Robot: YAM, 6 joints.
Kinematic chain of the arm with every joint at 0, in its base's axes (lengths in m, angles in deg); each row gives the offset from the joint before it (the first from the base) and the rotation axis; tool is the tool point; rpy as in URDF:
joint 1: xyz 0 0 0.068 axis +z
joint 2: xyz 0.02 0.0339 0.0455 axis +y
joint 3: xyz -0.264 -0.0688 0 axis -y
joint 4: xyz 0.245 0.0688 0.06 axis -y
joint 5: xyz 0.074 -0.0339 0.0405 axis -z
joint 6: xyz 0.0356 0 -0.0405 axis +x
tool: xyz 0 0 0 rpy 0 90 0
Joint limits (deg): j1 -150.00..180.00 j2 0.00..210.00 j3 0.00..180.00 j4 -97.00..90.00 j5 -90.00..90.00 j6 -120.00..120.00
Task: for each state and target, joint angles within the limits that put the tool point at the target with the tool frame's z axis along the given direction. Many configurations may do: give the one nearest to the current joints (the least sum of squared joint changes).
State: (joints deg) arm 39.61 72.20 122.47 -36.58 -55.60 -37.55
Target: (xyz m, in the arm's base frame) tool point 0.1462 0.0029 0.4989 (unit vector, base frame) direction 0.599 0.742 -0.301
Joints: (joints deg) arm -10.66 65.10 102.95 -71.55 -57.15 -37.55
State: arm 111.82 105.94 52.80 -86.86 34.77 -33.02
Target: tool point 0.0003 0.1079 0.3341 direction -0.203 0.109 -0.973
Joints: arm 85.86 55.57 67.95 -96.86 -12.14 -33.02
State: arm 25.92 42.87 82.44 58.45 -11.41 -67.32
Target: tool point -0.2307 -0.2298 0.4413 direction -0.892 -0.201 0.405
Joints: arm 48.22 5.64 79.80 77.28 -32.09 -67.32
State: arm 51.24 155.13 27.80 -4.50 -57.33 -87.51
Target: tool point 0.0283 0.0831 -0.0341 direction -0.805 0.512 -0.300
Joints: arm 48.72 144.42 13.30 15.12 -70.50 -87.51
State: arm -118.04 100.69 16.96 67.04 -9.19 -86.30
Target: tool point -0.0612 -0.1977 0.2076 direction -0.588 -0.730 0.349
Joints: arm -103.20 76.59 9.10 89.94 23.93 -86.30
